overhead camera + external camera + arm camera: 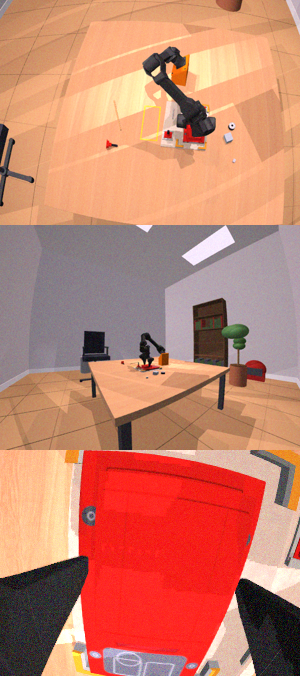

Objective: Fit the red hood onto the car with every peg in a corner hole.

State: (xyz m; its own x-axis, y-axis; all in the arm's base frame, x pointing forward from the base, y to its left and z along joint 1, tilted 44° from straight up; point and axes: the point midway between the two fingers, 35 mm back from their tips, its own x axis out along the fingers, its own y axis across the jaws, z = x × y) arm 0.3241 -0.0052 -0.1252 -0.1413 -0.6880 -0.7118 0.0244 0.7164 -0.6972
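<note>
Right now the red hood is right at my gripper tip.
</note>
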